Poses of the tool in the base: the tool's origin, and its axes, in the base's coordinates. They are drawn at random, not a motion.
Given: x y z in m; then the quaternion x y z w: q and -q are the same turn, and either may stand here.
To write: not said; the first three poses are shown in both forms.
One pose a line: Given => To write
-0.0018 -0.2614 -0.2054 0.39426 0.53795 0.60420 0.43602 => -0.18 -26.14 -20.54 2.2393 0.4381 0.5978 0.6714
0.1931 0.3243 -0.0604 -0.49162 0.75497 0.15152 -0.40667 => 19.31 32.43 -6.04 2.3040 0.5381 -0.8264 -0.1659
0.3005 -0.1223 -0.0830 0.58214 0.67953 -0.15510 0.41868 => 30.05 -12.23 -8.30 2.2776 0.6410 0.7483 -0.1708
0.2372 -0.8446 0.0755 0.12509 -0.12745 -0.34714 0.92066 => 23.72 -84.46 7.55 0.8021 0.3204 -0.3265 -0.8892
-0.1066 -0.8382 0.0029 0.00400 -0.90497 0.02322 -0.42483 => -10.66 -83.82 0.29 2.2640 -0.0044 0.9997 -0.0256
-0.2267 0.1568 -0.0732 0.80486 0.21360 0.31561 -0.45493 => -22.67 15.68 -7.32 2.1970 -0.9038 -0.2399 -0.3544
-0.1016 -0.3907 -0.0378 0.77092 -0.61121 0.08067 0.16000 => -10.16 -39.07 -3.78 2.8202 0.7810 -0.6192 0.0817
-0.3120 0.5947 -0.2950 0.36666 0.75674 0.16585 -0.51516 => -31.20 59.47 -29.50 2.0592 -0.4278 -0.8829 -0.1935
